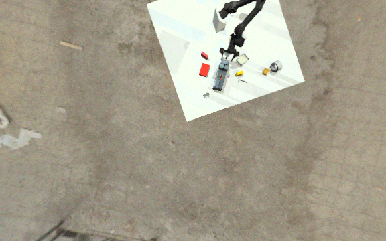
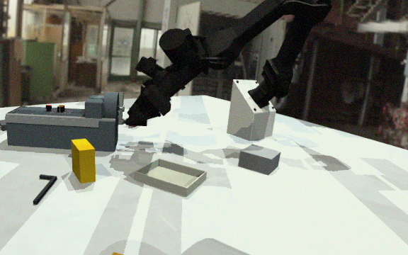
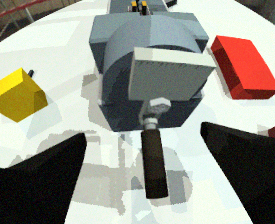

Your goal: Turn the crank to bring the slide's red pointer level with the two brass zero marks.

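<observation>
The dark crank handle lies 20 mm behind my gripper tip, 10 mm to the left of it and 10 mm below it. Round my gripper tip: red pointer 140 mm ahead, 130 mm to the right, 10 mm above; shallow grey tray 50 mm ahead, 190 mm to the left, 60 mm below; yellow block 160 mm ahead, 80 mm to the left, 40 mm below.
</observation>
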